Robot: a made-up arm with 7 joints.
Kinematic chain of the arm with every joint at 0, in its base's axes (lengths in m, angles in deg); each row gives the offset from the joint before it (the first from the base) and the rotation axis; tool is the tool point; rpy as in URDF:
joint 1: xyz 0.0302 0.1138 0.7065 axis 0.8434 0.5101 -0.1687
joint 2: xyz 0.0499 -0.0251 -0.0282 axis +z
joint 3: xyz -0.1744 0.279 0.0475 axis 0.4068 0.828 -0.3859
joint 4: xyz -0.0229 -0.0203 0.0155 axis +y
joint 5: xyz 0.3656 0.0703 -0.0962 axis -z
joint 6: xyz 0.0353 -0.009 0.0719 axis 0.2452 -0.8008 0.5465
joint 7: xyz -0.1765 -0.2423 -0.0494 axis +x
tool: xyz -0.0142 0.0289 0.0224 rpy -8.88 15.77 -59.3
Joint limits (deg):
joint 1: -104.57..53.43
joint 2: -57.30..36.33
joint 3: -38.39..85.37
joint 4: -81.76..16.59
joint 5: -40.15..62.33
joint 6: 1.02..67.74
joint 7: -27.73..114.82
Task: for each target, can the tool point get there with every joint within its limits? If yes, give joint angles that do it. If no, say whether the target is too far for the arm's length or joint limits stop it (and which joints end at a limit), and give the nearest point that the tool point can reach.
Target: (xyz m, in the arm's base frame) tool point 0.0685 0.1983 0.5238
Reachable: yes | joints -9.57 -14.08 21.93 -10.16 46.38 49.31 32.53
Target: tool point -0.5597 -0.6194 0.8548
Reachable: no: joint limits stop it (at a limit: joint 1, joint 2, joint 3, joint 4, joint 6, joint 7) | nearest point -0.1518 -0.4031 0.6994 | short by 0.487 m
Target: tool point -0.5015 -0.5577 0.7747
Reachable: no: joint limits stop it (at a limit: joint 1, joint 2, joint 3, joint 4, joint 6, joint 7) | nearest point -0.1641 -0.3848 0.6906 | short by 0.388 m
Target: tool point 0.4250 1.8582 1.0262
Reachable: no: too far | nearest point -0.0002 0.9203 0.9310 | short by 1.034 m
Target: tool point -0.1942 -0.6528 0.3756
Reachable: no: joint limits stop it (at a limit: joint 2, joint 3, joint 4, joint 6, joint 7) | nearest point -0.0780 -0.4988 0.4022 | short by 0.195 m
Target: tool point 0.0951 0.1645 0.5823
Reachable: yes | joints -44.55 -32.34 65.28 -73.25 52.64 38.96 52.69
